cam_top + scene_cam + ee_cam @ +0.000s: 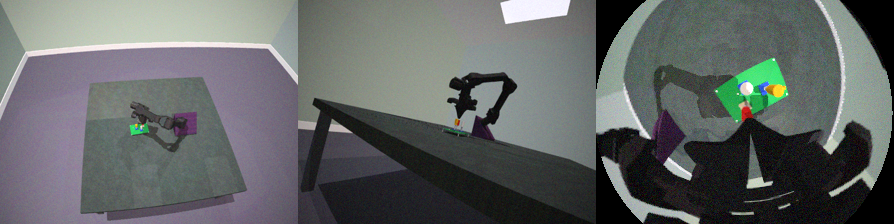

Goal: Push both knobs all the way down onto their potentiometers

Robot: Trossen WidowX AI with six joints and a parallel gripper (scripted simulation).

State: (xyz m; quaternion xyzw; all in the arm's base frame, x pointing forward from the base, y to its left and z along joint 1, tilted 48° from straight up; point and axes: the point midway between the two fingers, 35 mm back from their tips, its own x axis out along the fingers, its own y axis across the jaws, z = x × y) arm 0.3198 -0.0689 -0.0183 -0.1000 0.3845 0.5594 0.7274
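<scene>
The red knob lies 30 mm below my gripper tip. The rest, counted from my gripper tip: orange knob (60 mm ahead, 20 mm to the left, 20 mm below).
</scene>
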